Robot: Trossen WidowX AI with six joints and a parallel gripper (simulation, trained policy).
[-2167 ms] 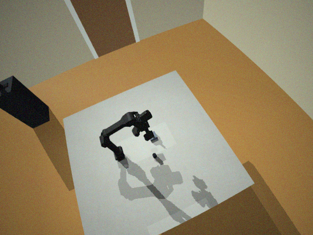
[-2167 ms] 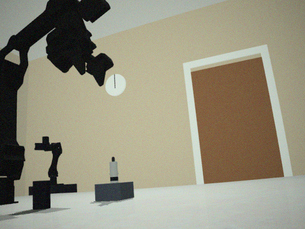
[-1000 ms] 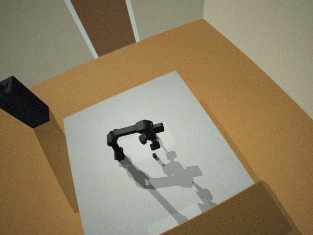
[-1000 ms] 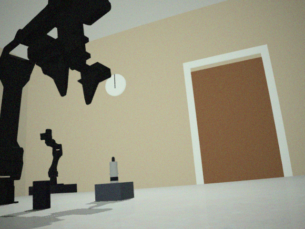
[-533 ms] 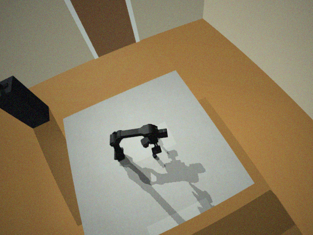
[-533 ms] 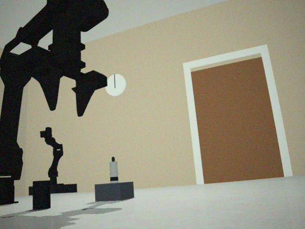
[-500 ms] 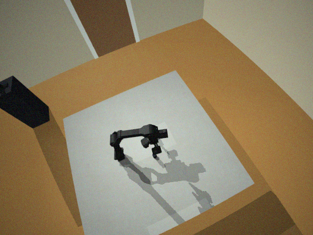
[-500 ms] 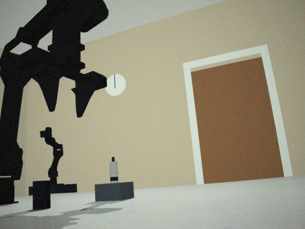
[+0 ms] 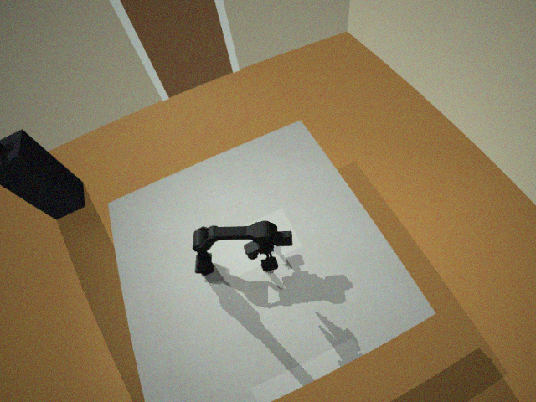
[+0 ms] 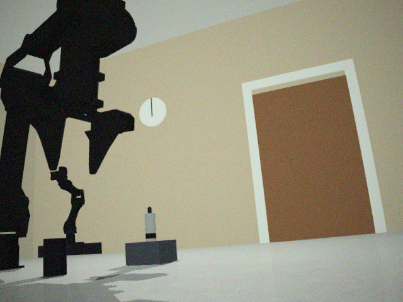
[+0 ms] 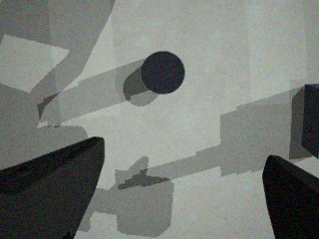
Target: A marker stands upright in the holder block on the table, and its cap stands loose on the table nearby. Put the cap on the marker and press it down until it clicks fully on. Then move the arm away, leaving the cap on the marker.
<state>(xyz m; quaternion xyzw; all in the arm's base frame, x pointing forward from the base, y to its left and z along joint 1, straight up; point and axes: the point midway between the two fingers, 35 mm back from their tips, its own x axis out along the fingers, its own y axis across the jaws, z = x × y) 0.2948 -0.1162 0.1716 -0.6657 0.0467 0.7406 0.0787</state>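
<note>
The dark cap lies 11 cm below my gripper tip, 3 cm behind it and 1 cm to the right of it. Round my gripper tip: white marker: 16 cm to the left, 7 cm below, 3 cm ahead; grey holder block: 16 cm to the left, 12 cm below, 3 cm ahead.
</note>
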